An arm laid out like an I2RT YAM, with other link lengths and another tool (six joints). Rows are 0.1 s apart.
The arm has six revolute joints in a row. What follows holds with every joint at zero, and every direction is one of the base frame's. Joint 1 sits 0.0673 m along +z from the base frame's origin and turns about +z. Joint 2 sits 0.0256 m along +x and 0.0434 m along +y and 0.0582 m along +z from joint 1 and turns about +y. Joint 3 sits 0.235 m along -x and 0.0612 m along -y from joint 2 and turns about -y. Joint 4 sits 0.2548 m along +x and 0.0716 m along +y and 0.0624 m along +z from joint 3 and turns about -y. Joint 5 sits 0.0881 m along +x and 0.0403 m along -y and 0.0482 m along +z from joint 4 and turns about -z. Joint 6 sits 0.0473 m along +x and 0.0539 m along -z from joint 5 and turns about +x. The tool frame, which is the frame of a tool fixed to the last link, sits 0.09 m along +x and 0.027 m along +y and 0.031 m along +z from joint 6; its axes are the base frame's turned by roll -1.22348, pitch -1.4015 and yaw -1.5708 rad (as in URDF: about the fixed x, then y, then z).
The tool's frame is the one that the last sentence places.
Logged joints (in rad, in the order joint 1, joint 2, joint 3, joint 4, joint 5, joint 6), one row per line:
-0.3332 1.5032 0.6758 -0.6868 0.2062 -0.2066
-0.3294 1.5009 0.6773 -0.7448 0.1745 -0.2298
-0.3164 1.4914 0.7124 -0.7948 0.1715 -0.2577
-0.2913 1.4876 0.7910 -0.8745 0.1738 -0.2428
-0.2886 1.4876 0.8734 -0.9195 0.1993 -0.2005
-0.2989 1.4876 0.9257 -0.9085 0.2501 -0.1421
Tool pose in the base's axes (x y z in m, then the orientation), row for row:
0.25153 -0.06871 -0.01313 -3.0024 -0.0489 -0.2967
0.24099 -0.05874 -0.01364 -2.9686 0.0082 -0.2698
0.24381 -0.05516 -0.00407 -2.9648 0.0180 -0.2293
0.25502 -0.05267 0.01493 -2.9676 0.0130 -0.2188
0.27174 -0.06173 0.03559 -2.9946 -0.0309 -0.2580
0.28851 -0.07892 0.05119 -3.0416 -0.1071 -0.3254
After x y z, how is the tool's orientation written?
As angles about the fixed x, y, z axes (roll, pitch, yaw), in radians.
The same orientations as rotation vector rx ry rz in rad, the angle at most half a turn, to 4 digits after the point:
-2.9771 0.4397 -0.1038
-2.9419 0.4003 -0.0226
-2.9442 0.3414 -0.0035
-2.9493 0.3256 -0.0091
-2.9744 0.3824 -0.0744
-3.0157 0.4867 -0.1863

